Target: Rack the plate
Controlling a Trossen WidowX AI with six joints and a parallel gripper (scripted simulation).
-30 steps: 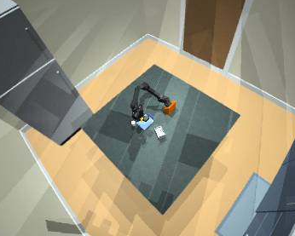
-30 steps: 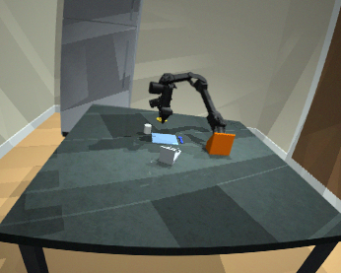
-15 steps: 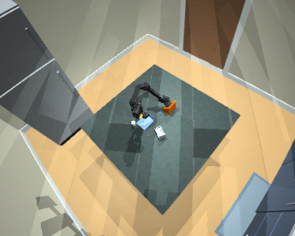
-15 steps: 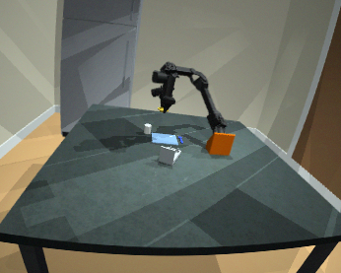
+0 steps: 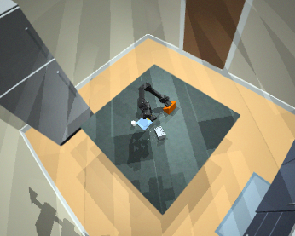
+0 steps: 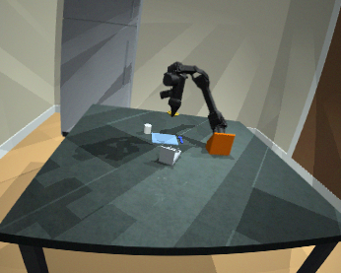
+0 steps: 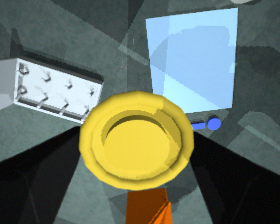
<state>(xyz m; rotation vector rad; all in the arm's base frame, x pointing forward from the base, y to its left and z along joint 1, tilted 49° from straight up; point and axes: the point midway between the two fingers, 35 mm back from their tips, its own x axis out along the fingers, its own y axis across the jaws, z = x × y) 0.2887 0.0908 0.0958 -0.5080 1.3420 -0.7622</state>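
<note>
My gripper tip is now 13 cm to the right of the dish rack and 16 cm above it. The rest, counted from my gripper tip: yellow plate 1 cm above; then white cup 11 cm ahead, 16 cm to the right, 16 cm below; then light blue mat 1 cm ahead, 9 cm to the right, 18 cm below.
</note>
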